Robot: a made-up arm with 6 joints. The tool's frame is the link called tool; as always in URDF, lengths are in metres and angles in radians. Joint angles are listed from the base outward. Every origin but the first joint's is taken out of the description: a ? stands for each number. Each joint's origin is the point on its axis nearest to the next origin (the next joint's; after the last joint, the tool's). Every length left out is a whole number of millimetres.
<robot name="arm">
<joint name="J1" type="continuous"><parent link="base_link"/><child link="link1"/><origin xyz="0.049 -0.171 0.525" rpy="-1.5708 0 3.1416"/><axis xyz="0 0 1"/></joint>
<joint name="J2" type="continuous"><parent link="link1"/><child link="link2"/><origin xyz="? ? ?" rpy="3.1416 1.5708 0"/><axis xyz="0 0 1"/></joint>
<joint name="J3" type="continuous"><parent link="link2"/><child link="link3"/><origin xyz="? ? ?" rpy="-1.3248 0 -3.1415"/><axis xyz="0 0 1"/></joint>
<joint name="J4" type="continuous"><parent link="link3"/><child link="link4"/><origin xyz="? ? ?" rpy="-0.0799 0.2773 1.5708"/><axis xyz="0 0 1"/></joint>
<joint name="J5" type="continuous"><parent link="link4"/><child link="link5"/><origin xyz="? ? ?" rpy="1.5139 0.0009 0.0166"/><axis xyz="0 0 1"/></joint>
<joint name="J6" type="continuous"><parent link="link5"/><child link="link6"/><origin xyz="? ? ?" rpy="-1.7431 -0.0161 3.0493"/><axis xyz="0 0 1"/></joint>
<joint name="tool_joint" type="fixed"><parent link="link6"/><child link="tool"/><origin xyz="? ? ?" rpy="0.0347 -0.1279 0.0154"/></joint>
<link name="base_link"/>
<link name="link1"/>
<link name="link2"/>
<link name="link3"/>
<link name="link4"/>
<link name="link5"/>
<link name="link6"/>
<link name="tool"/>
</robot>
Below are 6 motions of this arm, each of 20 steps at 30 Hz.
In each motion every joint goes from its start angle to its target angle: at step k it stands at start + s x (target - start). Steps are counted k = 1, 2, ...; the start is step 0. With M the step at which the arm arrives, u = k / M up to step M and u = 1 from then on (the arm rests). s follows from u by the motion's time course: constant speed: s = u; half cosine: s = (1 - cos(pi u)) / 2; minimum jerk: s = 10 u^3 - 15 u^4 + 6 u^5.
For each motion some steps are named. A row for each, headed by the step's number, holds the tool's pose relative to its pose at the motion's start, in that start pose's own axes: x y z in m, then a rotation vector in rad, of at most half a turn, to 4 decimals.
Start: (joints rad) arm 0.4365 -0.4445 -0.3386 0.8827 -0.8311 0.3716
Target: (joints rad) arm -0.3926 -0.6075 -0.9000 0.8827 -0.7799 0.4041
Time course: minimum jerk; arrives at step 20
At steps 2, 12, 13, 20:
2: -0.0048 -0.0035 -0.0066 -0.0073 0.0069 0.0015
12: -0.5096 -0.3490 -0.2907 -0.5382 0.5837 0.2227
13: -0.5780 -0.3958 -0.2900 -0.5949 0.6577 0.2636
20: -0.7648 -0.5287 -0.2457 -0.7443 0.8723 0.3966

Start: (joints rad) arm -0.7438 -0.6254 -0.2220 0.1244 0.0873 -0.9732
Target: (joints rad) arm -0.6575 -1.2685 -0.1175 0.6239 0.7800 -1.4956
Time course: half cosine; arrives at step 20
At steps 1, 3, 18, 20:
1: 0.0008 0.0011 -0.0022 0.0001 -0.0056 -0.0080
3: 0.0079 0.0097 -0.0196 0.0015 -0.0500 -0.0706
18: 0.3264 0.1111 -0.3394 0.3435 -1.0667 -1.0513
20: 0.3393 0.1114 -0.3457 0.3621 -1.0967 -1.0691

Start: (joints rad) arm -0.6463 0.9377 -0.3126 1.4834 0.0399 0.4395
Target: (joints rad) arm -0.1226 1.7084 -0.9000 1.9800 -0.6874 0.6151
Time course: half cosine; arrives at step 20
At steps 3, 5, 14, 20:
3: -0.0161 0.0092 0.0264 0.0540 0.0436 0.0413
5: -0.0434 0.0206 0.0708 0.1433 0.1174 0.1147
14: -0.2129 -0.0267 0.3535 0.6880 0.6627 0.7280
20: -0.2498 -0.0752 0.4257 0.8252 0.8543 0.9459

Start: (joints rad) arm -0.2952 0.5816 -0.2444 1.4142 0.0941 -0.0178
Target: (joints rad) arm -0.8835 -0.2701 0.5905 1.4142 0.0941 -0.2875
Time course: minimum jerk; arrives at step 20
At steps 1, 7, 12, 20:
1: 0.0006 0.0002 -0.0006 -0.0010 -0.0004 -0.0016
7: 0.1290 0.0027 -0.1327 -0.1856 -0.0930 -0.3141
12: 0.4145 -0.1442 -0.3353 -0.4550 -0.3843 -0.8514
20: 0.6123 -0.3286 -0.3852 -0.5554 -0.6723 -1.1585

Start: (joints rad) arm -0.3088 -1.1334 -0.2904 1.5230 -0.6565 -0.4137
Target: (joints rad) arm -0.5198 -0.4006 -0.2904 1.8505 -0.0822 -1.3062
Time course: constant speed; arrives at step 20
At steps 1, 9, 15, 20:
1: -0.0226 -0.0074 0.0031 0.0001 0.0088 -0.0453
9: -0.1825 -0.0745 0.0496 -0.0480 0.0816 -0.4340
15: -0.2739 -0.1288 0.1048 -0.1417 0.1172 -0.7470
20: -0.3304 -0.1730 0.1593 -0.2527 0.1169 -1.0140

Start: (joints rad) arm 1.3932 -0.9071 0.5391 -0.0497 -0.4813 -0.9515
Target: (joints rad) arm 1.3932 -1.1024 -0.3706 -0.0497 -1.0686 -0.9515
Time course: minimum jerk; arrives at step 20
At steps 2, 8, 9, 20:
2: 0.0005 -0.0030 -0.0032 -0.0071 -0.0030 0.0063
8: 0.0405 -0.1169 -0.1109 -0.2841 -0.1175 0.2076
9: 0.0592 -0.1509 -0.1379 -0.3711 -0.1531 0.2568
20: 0.2475 -0.3752 -0.2511 -1.0053 -0.4151 0.4698

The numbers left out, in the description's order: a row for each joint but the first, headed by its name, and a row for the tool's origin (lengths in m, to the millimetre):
J2: -0.268 0.291 0
J3: 0.008 -0.448 0
J4: -0.204 0.053 0
J5: 0.231 0.263 0
J6: 0.026 -0.039 0
tool: -0.04 -0.006 0

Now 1 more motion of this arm.
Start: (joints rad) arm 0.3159 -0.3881 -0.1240 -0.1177 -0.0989 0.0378
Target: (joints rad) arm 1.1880 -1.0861 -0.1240 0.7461 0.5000 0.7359
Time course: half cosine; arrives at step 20
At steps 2, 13, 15, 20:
2: 0.0209 -0.0049 -0.0080 -0.0185 -0.0264 -0.0164
13: 0.6498 -0.3875 0.0021 -0.7540 -0.6827 -0.5455
15: 0.7348 -0.5013 0.0648 -0.9186 -0.7492 -0.6680
20: 0.8061 -0.6428 0.1593 -1.1117 -0.7932 -0.8271

